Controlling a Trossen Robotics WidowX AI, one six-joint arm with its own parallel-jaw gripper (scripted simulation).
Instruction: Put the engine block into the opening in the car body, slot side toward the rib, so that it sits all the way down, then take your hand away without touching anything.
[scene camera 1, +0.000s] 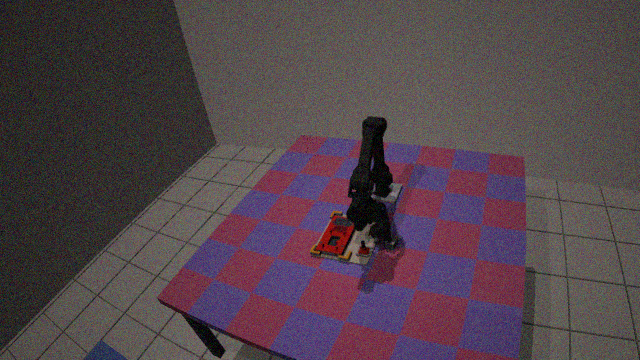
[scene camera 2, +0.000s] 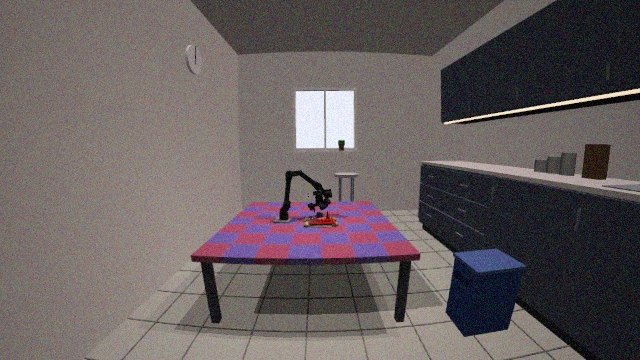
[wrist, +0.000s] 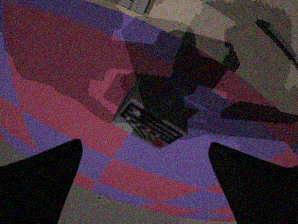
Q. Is the gripper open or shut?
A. Open.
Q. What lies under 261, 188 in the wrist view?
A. The gripper.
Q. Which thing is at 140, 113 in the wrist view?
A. A grey engine block.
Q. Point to the gripper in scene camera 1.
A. At 390, 235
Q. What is the gripper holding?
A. Nothing.
